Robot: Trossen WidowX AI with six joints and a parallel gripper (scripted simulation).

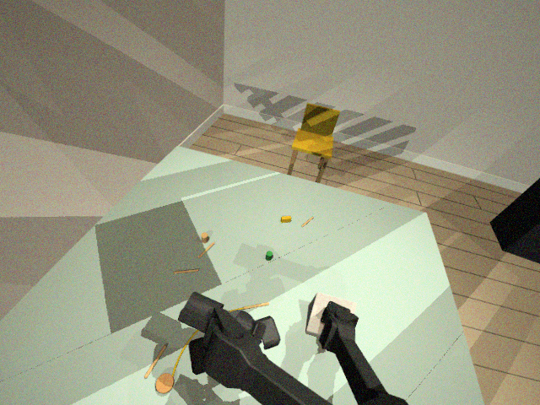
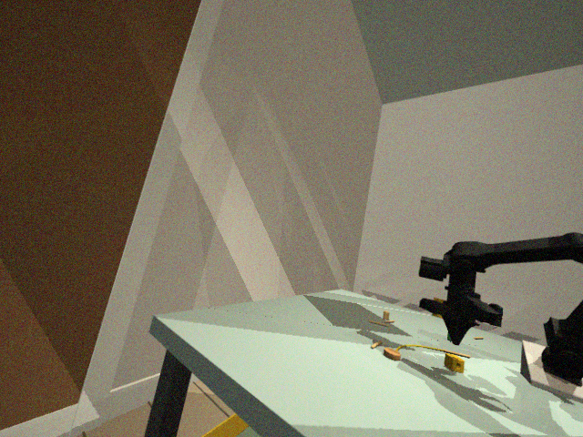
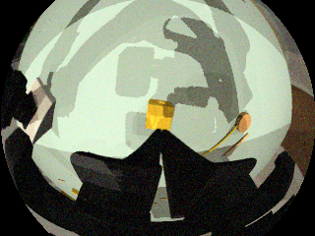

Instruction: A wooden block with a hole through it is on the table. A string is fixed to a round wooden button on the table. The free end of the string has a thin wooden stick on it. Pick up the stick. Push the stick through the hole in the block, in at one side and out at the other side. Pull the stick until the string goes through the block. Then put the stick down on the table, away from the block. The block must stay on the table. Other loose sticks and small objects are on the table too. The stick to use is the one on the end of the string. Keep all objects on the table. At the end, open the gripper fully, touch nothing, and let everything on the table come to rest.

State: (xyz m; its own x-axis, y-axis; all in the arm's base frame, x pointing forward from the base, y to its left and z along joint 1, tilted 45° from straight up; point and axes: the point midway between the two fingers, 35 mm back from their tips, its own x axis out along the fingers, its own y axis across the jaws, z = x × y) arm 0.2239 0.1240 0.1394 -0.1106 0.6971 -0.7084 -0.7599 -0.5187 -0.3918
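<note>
Right now my gripper tip is 14 cm to the left of the thin wooden stick, 6 cm above it and 1 cm short of it. Also, from my gripper tip: round wooden button (13 cm ahead, 11 cm to the left, 5 cm below); green cylinder (32 cm to the right, 5 cm below, 2 cm ahead); small brown cylinder (29 cm to the right, 25 cm ahead, 4 cm below).
</note>
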